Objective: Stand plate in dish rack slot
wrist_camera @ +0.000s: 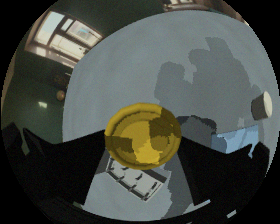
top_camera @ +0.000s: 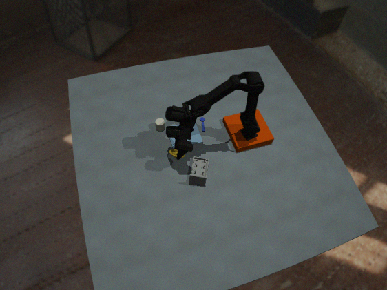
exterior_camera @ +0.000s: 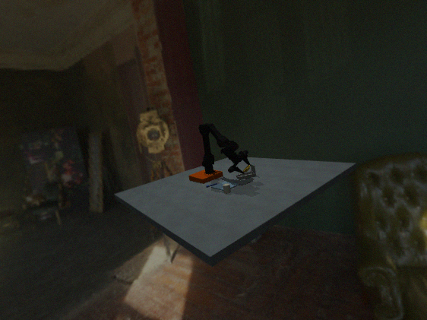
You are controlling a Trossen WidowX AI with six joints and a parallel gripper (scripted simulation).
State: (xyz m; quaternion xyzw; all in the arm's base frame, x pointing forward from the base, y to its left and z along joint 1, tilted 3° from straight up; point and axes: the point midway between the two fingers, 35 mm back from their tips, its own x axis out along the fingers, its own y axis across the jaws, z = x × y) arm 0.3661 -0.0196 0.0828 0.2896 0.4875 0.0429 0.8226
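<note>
The dish rack lies 8 cm to the left of my gripper tip, 8 cm behind it and 6 cm below it. Also, from my gripper tip: cream cup: 22 cm to the right, 6 cm below, 1 cm behind; then light blue mat: 13 cm to the right, 10 cm behind, 8 cm below; then yellow plate: 1 cm above.
</note>
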